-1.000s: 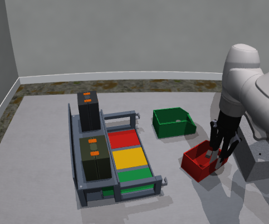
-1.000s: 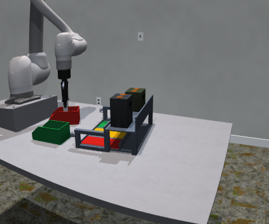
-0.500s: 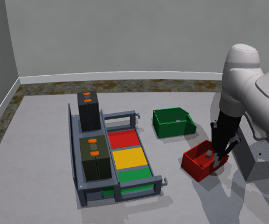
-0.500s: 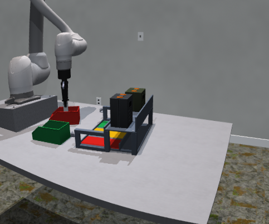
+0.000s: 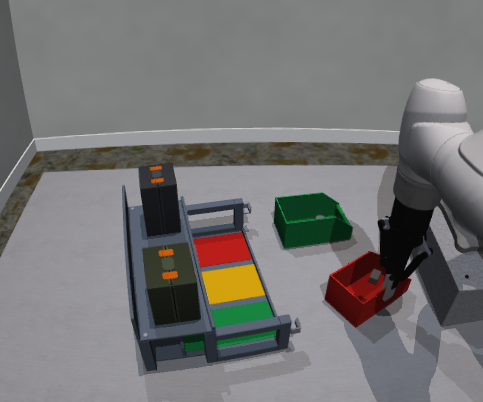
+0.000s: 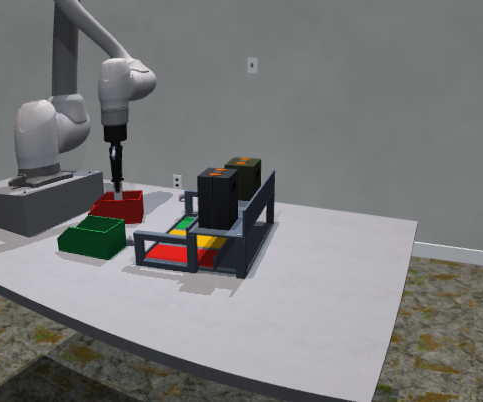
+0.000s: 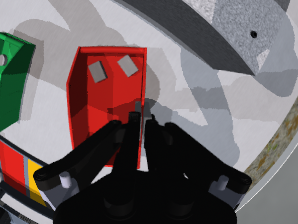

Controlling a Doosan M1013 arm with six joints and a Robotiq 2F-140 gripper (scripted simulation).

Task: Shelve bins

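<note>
Right now my hand is 4 cm to the left of the red bin, 4 cm above it and 2 cm short of it. The rest, counted from my hand: green bin: 26 cm to the right, 13 cm ahead, 4 cm below.
</note>
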